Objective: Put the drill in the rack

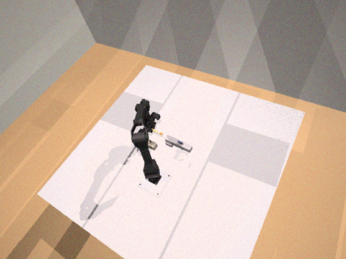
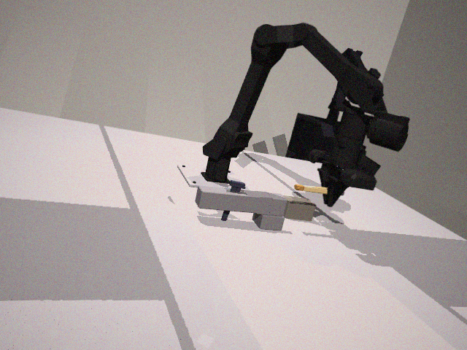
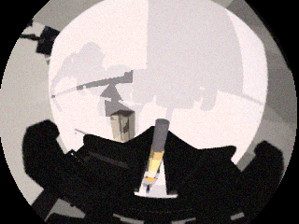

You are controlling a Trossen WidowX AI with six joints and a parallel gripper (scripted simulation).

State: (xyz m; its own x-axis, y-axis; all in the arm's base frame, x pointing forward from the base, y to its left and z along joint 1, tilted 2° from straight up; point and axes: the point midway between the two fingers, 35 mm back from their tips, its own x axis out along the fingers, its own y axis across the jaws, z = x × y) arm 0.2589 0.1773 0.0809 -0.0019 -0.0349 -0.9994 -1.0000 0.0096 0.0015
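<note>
Right now my gripper tip is 7 cm past the rack, 4 cm above it and 3 cm to the left of it. From my gripper tip the other things lie so: dark blue key (22 cm to the right, 1 cm below); then grey block (20 cm to the right, 2 cm below); then drill (4 cm to the right, 3 cm above).
</note>
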